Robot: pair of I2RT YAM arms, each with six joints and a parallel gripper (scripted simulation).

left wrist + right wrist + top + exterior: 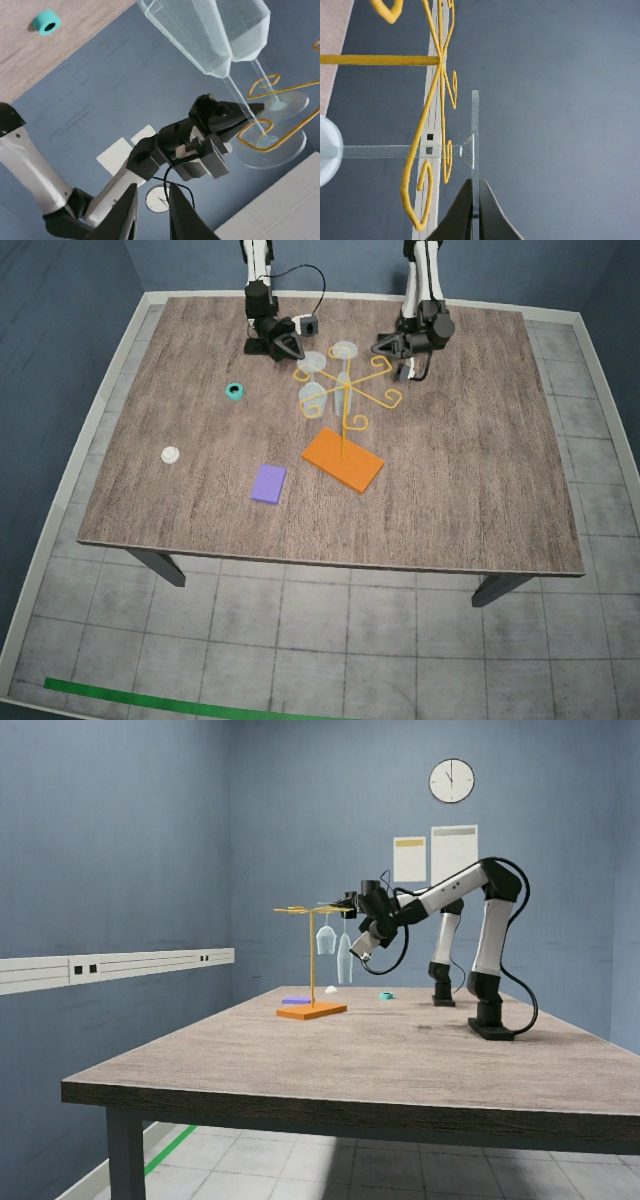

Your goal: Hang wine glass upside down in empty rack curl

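My left gripper is now 9 cm to the left of the narrow glass, 8 cm short of it and 2 cm above it. From my left hand the other things lie so: white round piece: 64 cm to the right, 26 cm below, 15 cm ahead; then yellow wire rack: 20 cm ahead, 9 cm to the right, 9 cm below.
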